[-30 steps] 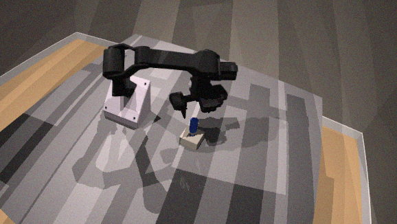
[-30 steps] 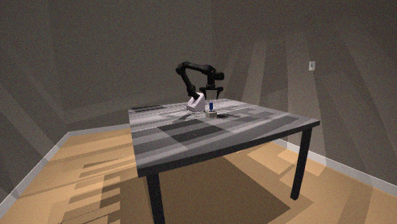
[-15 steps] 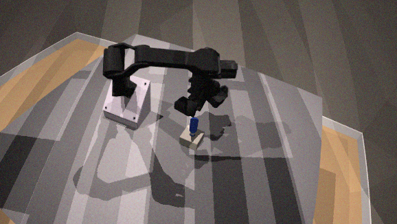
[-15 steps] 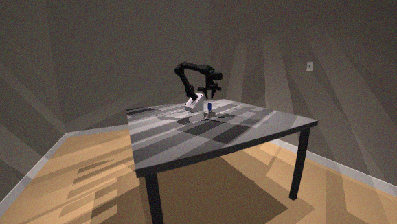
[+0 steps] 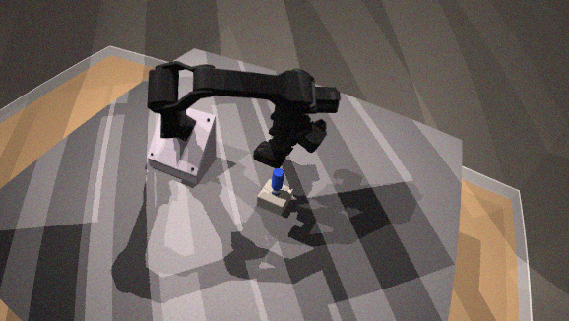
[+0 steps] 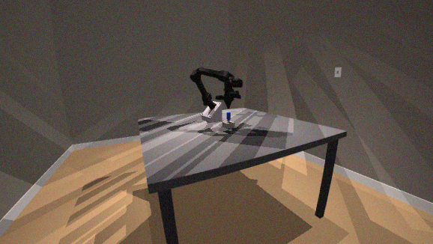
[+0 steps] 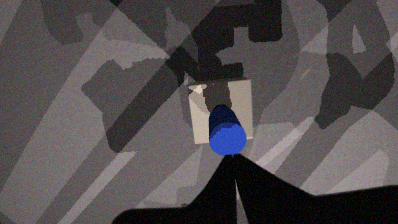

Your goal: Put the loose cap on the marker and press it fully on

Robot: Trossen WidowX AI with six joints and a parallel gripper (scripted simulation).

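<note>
The blue marker cap is 6 cm below my gripper tip.
</note>
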